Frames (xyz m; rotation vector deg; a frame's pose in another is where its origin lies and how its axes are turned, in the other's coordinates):
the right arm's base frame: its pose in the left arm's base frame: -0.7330 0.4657 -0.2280 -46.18 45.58 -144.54
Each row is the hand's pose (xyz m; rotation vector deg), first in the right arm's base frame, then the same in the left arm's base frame.
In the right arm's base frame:
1: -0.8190 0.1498 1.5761 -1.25 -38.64 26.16
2: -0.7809 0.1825 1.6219 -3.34 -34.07 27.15
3: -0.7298 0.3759 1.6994 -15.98 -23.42 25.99
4: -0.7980 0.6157 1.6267 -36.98 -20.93 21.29
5: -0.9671 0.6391 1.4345 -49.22 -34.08 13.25
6: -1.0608 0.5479 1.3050 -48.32 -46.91 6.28
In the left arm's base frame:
1: 0.8959 0.1280 0.4123 -69.95 38.24 -96.51
2: 0.9007 0.0655 0.4387 -65.85 42.37 -98.60
3: 0.9431 -0.1398 0.3932 -60.01 60.43 -102.99
4: 0.9919 -0.2616 0.1691 -65.42 85.17 -98.73
5: 1.0066 -0.1187 -0.0441 -86.36 93.12 -87.59
6: 0.9824 0.0498 -0.1139 -103.25 85.62 -82.14

